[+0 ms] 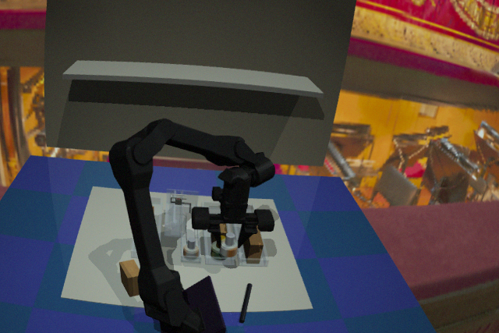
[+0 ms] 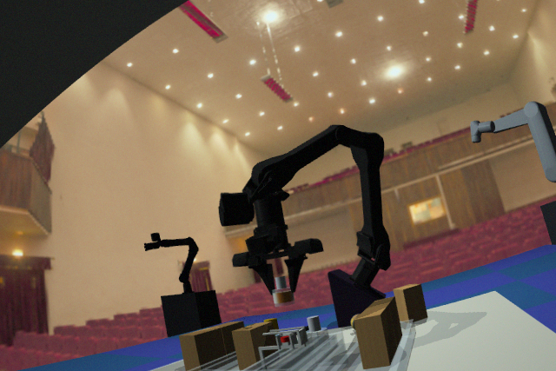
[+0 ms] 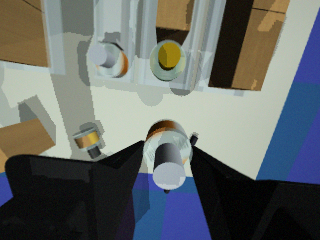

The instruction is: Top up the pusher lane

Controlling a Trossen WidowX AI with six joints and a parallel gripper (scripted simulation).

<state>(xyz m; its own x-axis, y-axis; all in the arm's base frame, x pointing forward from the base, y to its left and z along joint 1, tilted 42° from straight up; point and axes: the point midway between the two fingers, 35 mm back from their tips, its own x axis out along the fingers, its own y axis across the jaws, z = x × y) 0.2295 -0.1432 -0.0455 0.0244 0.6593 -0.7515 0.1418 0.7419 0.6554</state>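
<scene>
The white mat is 16 cm ahead of my gripper tip, 11 cm below it and 9 cm to the left of it. The rest, counted from my gripper tip: box: 25 cm to the left, 8 cm below, 3 cm behind; then black rod: 11 cm below, 10 cm behind, 3 cm to the right; then red part: 28 cm ahead, 8 cm to the left, 4 cm below.
</scene>
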